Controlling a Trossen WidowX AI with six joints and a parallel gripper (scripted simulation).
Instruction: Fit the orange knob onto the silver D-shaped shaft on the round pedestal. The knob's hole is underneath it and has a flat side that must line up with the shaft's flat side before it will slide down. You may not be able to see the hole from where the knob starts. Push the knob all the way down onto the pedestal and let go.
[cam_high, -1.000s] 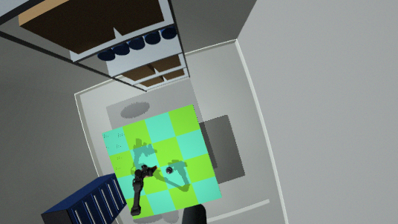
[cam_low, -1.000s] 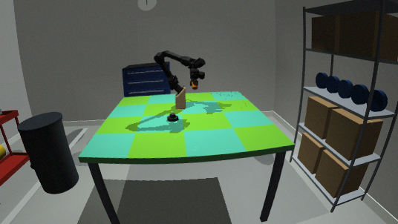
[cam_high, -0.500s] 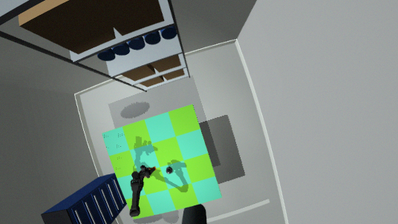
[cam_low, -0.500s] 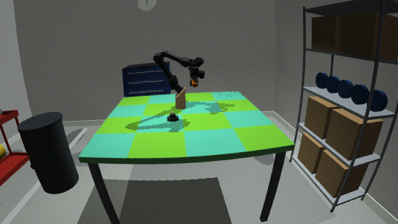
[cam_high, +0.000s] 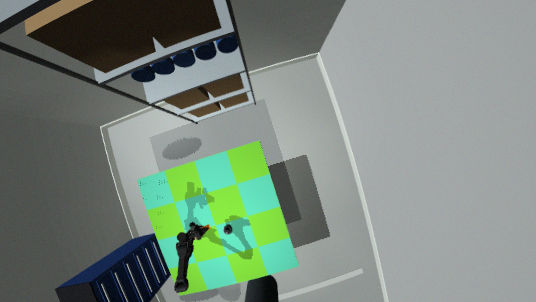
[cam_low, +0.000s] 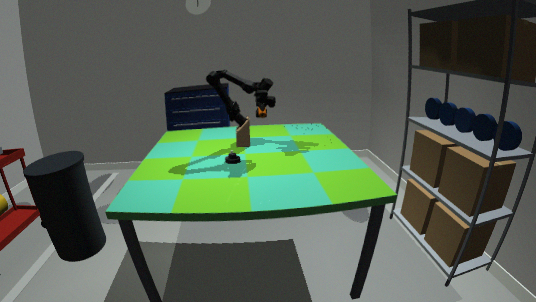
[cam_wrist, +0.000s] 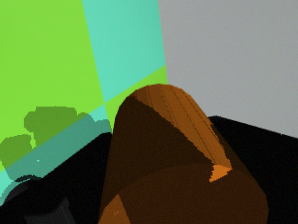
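Now: the orange knob 3 cm behind my gripper tip and 2 cm above it. From my gripper tip the other things lie so: dark round pedestal (2 cm ahead, 18 cm to the right, 22 cm below).
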